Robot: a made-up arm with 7 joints.
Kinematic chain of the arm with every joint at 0, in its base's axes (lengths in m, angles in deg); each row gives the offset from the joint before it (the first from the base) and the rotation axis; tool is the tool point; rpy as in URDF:
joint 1: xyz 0 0 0.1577 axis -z
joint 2: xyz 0 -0.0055 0.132 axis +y
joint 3: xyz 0 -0.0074 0.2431 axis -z
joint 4: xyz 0 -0.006 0.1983 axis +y
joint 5: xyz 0 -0.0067 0.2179 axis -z
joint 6: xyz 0 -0.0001 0.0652 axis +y
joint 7: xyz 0 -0.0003 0.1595 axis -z
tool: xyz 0 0 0 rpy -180 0 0
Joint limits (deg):
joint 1: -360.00..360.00
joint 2: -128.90..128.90
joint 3: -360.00..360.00
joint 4: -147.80..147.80
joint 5: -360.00..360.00
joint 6: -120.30..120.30
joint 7: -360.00..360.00
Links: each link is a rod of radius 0.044 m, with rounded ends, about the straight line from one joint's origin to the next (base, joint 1, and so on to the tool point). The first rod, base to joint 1, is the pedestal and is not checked.
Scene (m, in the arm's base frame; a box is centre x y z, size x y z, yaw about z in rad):
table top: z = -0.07
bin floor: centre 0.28 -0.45 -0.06 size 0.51 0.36 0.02 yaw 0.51
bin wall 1: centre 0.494 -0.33 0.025 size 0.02 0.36 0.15 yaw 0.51
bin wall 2: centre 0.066 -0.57 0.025 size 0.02 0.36 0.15 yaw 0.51
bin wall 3: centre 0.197 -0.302 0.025 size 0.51 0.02 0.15 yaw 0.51
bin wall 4: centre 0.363 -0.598 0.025 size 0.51 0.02 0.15 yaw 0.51
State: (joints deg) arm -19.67 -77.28 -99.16 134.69 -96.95 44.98 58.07
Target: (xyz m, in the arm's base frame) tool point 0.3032 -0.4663 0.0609
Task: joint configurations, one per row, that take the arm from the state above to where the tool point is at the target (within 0.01 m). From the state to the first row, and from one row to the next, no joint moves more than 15 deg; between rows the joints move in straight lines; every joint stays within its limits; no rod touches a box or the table.
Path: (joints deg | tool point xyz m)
1: -22.19 -67.89 -112.23 136.14 -94.14 57.48 59.02 | -0.2993 0.0766 0.1621
2: -24.72 -58.49 -125.30 137.59 -91.33 69.97 59.97 | -0.3066 -0.0359 0.1824
3: -27.24 -49.10 -138.37 139.04 -88.52 82.47 60.92 | -0.2858 -0.1375 0.2428
4: -29.76 -39.71 -151.44 140.49 -85.71 94.97 61.87 | -0.2352 -0.2076 0.3281
5: -32.28 -30.31 -164.51 141.94 -82.90 107.47 62.81 | -0.1631 -0.2348 0.4189
6: -34.81 -20.92 -177.58 143.39 -80.09 119.96 63.76 | -0.0841 -0.2191 0.4978
7: -48.55 -29.53 -176.07 134.94 -84.29 109.69 62.81 | -0.0760 -0.2958 0.4442
8: -62.30 -38.13 -174.56 126.50 -88.49 99.43 61.87 | -0.0392 -0.3706 0.3800
9: -76.05 -46.73 -173.05 118.06 -92.68 89.16 60.92 | 0.0240 -0.4325 0.3071
10: -89.80 -55.34 -171.54 109.61 -96.88 78.89 59.97 | 0.1080 -0.4727 0.2279
11: -103.54 -63.94 -170.03 101.17 -101.08 68.62 59.02 | 0.2043 -0.4849 0.1450
12: -117.29 -72.55 -168.52 92.72 -105.27 58.35 58.07 | 0.3032 -0.4663 0.0609

